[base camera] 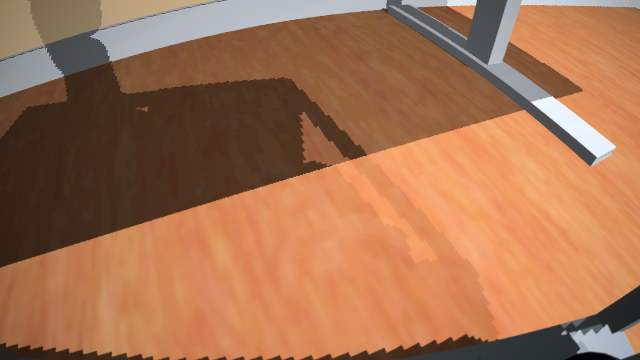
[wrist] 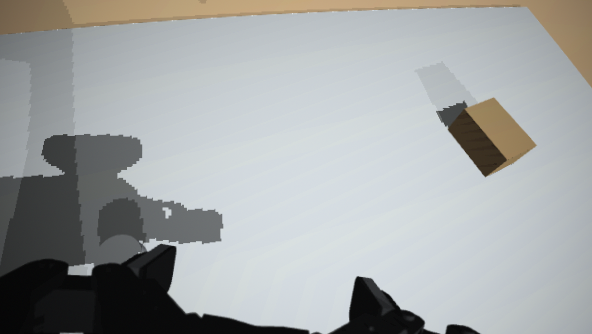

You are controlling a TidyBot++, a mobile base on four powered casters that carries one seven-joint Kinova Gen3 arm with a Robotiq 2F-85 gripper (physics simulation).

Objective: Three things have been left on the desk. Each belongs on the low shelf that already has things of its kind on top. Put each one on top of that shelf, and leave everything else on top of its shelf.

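Places are measured from the arm's base along level axes (x back, y down, z right), in centimetres.
Where they show: gripper, fingertip midpoint: (wrist: 263, 281).
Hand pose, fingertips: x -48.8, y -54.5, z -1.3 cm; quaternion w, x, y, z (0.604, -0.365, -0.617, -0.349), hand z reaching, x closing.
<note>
After its pixels a point has its place.
A tan wooden block (wrist: 500, 127) @(y -37.4, x -76.1, z 26.6 cm) sits on the white desk (wrist: 300, 125) @(y -32.4, x -74.5, z -0.7 cm) in the right part of the wrist view, towards the desk's far right corner. A round grey-white thing (wrist: 120, 244) @(y -34.8, x -53.2, z -17.9 cm) shows in part at the lower left, in shadow and partly hidden behind the left finger. My gripper (wrist: 263, 281) @(y -54.5, x -48.8, z -1.3 cm) is open over the desk, with nothing between its fingers. The block is ahead of it and to the right; the round thing is at its left finger. A third thing and the low shelves do not show in these views.
In the base camera view a grey desk leg (base camera: 492, 32) @(y 29.7, x -72.7, z 41.7 cm) stands on a long foot (base camera: 570, 120) at the upper right, on the wooden floor (base camera: 250, 280) @(y 39.6, x -27.5, z -6.4 cm). A tan wall with a pale baseboard (base camera: 165, 37) @(y 37.2, x -91.1, z -32.3 cm) runs behind. The arm's shadow falls on the desk's left part.
</note>
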